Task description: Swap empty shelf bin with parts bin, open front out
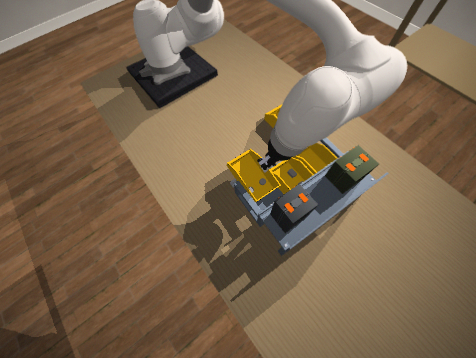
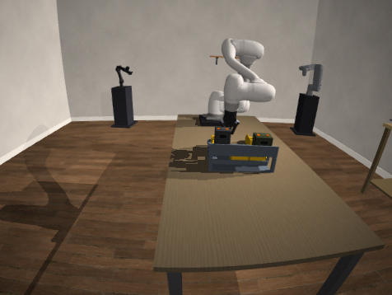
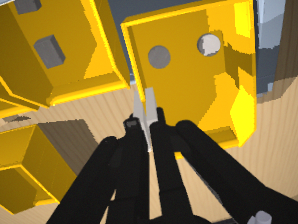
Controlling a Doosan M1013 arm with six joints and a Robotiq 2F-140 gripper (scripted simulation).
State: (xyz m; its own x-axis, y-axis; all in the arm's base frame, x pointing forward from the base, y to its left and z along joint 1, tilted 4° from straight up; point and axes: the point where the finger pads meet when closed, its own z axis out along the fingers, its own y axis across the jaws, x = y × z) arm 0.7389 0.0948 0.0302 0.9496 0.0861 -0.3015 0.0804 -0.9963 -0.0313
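The shelf lip is 2 cm behind my hand, 6 cm to the left of it and 9 cm below it. From my hand the other things lie so: dark grey box (18 cm ahead, 4 cm to the right, 6 cm above); green box (16 cm ahead, 19 cm to the left, 5 cm above).
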